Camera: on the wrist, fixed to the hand. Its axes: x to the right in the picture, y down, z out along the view.
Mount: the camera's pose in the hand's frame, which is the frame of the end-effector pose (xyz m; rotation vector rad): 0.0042 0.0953 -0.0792 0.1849 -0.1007 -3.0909
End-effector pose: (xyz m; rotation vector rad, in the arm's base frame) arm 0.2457 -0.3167 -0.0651 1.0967 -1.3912 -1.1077
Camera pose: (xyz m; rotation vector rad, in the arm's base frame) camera 0.3182 -0.3106 0.0353 -1.4543 -0.9623 1.1922
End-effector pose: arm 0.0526 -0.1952 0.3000 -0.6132 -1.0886 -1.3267
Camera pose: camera 0.1649 -0.2472 0.2917 -1.1383 0.7772 1.3835
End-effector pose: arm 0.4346 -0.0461 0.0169 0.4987 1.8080 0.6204
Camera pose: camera 0.3611 0.0169 0.0944 -1.9145 0.6004 -1.5932
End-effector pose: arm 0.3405 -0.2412 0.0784 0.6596 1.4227 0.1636
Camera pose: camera 0.2926 -0.1360 0.1232 -1.7446 0.8653 -2.2260
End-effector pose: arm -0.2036 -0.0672 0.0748 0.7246 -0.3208 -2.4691
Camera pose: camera -0.1212 -0.1539 0.0422 -0.2275 -0.4144 0.5977
